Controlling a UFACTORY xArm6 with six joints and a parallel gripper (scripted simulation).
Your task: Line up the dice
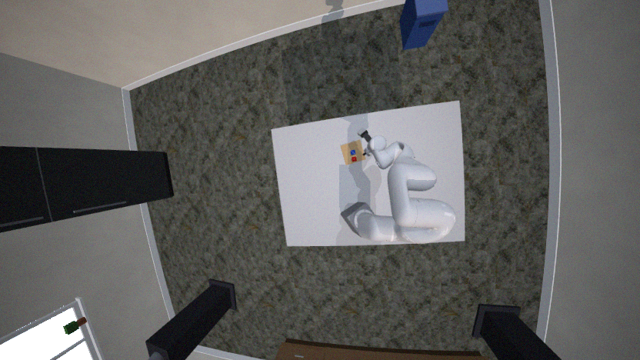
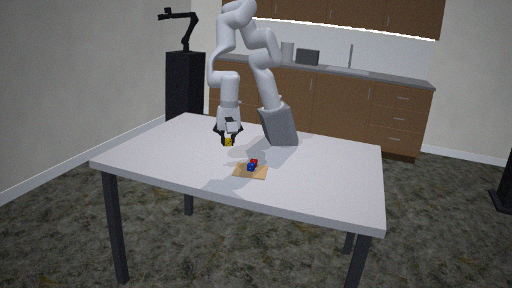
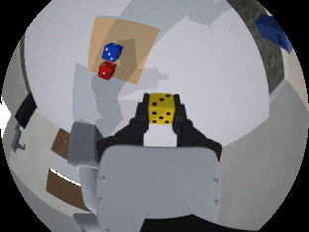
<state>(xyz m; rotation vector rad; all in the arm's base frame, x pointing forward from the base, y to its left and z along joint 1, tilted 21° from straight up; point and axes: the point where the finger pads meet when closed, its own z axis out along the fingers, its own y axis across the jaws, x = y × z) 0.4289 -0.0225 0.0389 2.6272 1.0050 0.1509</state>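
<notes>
My gripper is now 2 cm past the blue die, 11 cm to the right of it and 10 cm above it. Round my hand: red die: 6 cm behind, 10 cm to the left, 10 cm below; then yellow die: 1 cm below; then tan mat: 2 cm behind, 11 cm to the left, 12 cm below.
</notes>
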